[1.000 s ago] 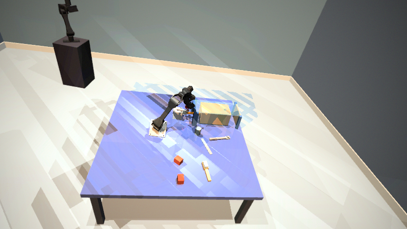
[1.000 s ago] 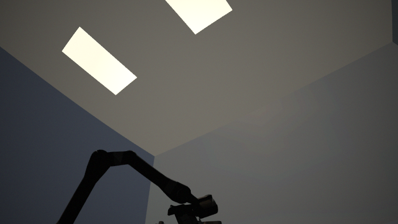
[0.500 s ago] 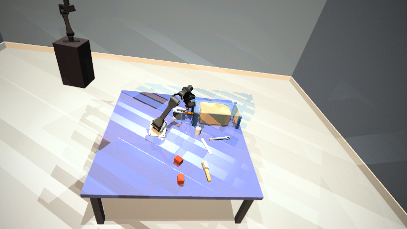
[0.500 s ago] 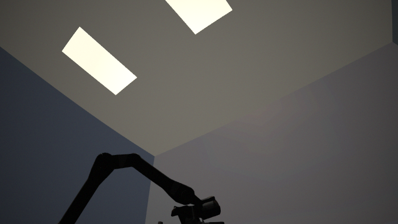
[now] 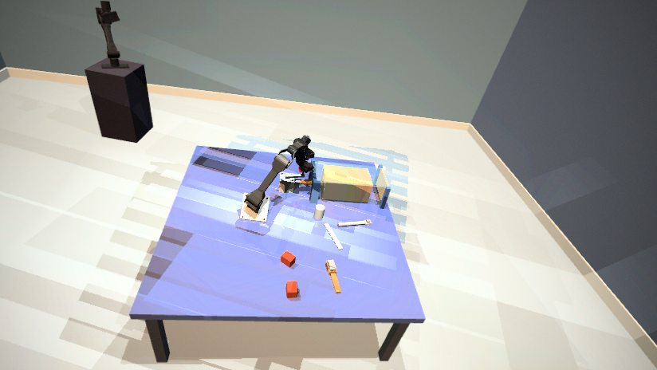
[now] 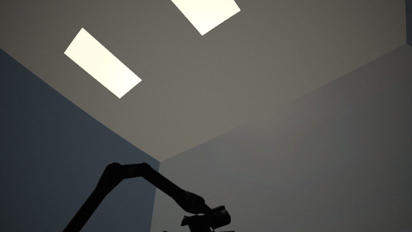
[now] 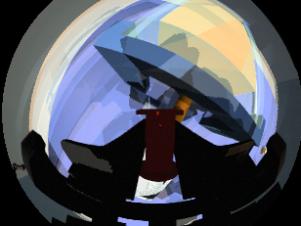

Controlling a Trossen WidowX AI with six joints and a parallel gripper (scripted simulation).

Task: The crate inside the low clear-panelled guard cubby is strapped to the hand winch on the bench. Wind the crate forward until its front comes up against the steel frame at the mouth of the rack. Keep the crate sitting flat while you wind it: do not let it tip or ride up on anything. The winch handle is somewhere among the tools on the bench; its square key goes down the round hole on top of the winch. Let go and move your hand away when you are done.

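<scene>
My gripper tip is 50 mm past the winch handle, 20 mm to the left of it and 30 mm above it. From my gripper tip the other things lie so: red piece 10 mm behind, 10 mm to the right; then blue steel frame 50 mm ahead, 20 mm to the right, 30 mm below; then grey winch 120 mm behind, 60 mm to the right, 100 mm below.
</scene>
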